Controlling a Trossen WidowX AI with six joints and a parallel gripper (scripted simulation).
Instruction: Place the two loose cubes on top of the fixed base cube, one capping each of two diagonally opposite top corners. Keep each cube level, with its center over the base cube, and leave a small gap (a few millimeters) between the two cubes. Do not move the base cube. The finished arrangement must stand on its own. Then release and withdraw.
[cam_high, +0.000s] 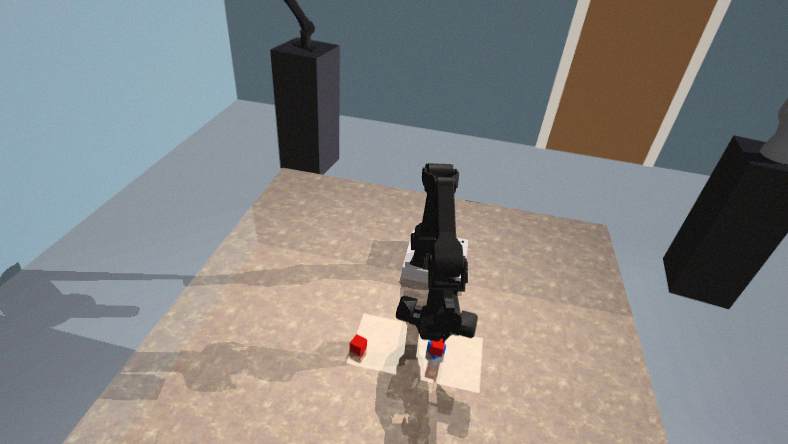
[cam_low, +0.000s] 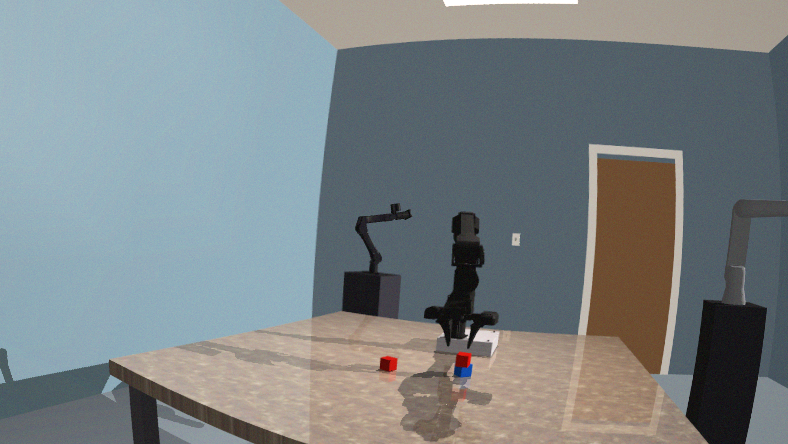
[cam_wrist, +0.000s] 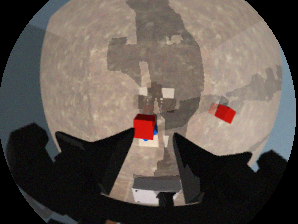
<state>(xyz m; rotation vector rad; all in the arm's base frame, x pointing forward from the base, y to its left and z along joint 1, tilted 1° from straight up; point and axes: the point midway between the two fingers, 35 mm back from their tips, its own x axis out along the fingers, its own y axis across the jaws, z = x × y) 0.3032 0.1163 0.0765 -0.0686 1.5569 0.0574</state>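
My gripper tip is now 3 cm past the blue cube, 1 cm to the right of it and 7 cm above it.
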